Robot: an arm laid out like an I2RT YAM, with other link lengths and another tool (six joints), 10 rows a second.
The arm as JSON. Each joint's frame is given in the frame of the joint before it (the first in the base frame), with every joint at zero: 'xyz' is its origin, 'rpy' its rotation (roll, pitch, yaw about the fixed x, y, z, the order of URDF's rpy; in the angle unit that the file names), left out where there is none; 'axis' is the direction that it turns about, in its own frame. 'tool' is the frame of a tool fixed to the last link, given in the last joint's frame.
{
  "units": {
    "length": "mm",
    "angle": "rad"
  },
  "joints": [
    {
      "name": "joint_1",
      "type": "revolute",
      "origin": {
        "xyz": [
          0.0,
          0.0,
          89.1
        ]
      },
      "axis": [
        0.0,
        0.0,
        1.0
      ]
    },
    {
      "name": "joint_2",
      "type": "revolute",
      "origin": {
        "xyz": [
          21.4,
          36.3,
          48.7
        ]
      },
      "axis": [
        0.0,
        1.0,
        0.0
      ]
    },
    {
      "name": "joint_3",
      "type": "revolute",
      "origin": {
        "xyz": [
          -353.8,
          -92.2,
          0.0
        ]
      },
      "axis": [
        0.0,
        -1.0,
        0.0
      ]
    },
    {
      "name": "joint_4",
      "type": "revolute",
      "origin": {
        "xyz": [
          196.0,
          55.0,
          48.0
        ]
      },
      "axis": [
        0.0,
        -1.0,
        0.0
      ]
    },
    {
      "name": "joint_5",
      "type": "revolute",
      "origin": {
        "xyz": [
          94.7,
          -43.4,
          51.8
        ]
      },
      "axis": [
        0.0,
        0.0,
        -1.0
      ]
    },
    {
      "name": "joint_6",
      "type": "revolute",
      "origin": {
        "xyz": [
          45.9,
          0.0,
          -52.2
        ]
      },
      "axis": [
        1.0,
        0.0,
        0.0
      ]
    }
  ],
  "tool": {
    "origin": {
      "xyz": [
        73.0,
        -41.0,
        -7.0
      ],
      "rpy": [
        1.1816,
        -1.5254,
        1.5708
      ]
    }
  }
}
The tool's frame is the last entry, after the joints.
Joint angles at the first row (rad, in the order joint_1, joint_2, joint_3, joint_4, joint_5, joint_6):
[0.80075 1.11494 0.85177 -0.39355 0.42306 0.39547]
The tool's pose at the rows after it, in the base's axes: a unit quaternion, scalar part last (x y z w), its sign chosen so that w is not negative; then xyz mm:
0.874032, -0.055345, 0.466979, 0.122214, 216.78, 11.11, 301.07
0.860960, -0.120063, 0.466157, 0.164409, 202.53, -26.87, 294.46
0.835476, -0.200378, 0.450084, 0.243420, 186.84, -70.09, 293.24
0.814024, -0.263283, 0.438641, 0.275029, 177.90, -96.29, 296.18
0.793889, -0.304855, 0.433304, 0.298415, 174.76, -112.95, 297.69
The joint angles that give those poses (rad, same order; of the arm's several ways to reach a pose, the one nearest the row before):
[0.66457 1.03428 0.75839 -0.38001 0.42544 0.41645]
[0.55459 0.97813 0.70691 -0.37915 0.47649 0.42345]
[0.40146 0.96549 0.69056 -0.40044 0.56919 0.41918]
[0.25580 0.96930 0.69026 -0.37674 0.57575 0.41351]
[0.16028 0.98726 0.67926 -0.32599 0.58898 0.40492]

